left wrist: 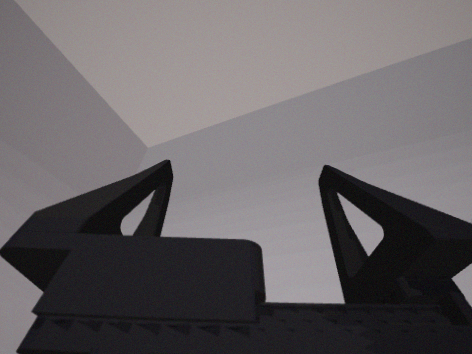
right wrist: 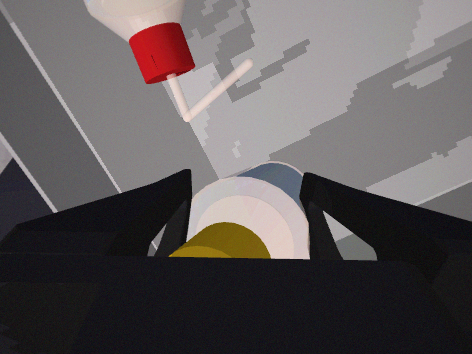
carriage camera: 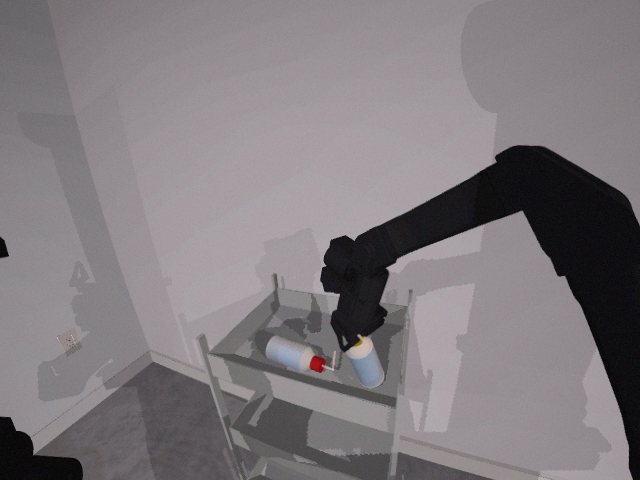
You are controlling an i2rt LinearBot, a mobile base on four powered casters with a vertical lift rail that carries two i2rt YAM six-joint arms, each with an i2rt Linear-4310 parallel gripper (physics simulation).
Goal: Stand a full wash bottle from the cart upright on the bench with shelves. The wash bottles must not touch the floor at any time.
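A wash bottle with a yellow cap (carriage camera: 368, 367) (right wrist: 280, 220) is tilted in the upper tray of the cart (carriage camera: 213, 382), near its front right corner. My right gripper (carriage camera: 357, 342) (right wrist: 246, 183) is shut on its upper part, with a finger against each side. Whether its base rests on the tray cannot be told. A second wash bottle, with a red cap (carriage camera: 289, 353) (right wrist: 161, 52), lies on its side in the same tray, its bent spout towards the first bottle. My left gripper (left wrist: 246, 170) is open and empty, pointing at walls and ceiling. The bench does not show.
The cart has raised tray rims, corner posts and lower shelves. A pale wall (carriage camera: 258, 129) stands close behind it, and another wall with a socket (carriage camera: 69, 341) is at the left. Grey floor (carriage camera: 118, 413) shows at the lower left. Dark arm parts (carriage camera: 38, 457) show at the left edge.
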